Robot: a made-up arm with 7 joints.
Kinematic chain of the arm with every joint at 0, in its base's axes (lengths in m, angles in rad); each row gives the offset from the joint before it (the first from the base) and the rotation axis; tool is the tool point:
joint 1: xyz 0 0 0.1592 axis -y
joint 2: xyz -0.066 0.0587 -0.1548 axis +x
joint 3: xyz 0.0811 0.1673 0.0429 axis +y
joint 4: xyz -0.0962 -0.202 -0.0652 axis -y
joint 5: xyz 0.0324 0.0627 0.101 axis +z
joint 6: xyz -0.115 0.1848 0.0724 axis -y
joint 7: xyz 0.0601 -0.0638 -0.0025 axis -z
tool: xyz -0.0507 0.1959 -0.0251
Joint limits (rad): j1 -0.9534..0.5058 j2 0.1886..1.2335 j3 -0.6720..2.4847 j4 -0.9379..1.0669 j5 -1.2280..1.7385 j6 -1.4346..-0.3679 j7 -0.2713..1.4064
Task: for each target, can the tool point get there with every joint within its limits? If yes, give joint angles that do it. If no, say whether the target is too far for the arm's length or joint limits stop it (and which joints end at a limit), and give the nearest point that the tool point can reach.
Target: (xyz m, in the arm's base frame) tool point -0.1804 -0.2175 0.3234
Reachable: yes | joints 0.1429 0.9330 1.1111 0.1566 0.9370 -1.3346 0.1339
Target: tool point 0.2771 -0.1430 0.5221
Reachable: no: joint limits stop it (at a limit: joint 1, joint 3, joint 6, joint 7) | nearest point 0.2407 -0.1231 0.4639 | short by 0.072 m
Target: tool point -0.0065 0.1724 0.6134
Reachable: no: joint limits stop it (at a limit: joint 1, joint 2, joint 4, joint 6, joint 7) | nearest point -0.0157 0.1574 0.5500 | short by 0.066 m
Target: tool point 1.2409 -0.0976 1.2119
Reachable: no: too far | nearest point 0.3237 -0.0150 0.4171 | short by 1.216 m
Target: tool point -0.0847 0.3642 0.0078
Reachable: yes | joints 0.3147 0.3976 1.1121 -0.7131 -0.8575 -1.3174 0.8010
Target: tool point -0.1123 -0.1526 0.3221
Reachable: yes | joints 0.1330 0.6627 1.0089 -0.2907 1.3745 -0.7256 0.4829
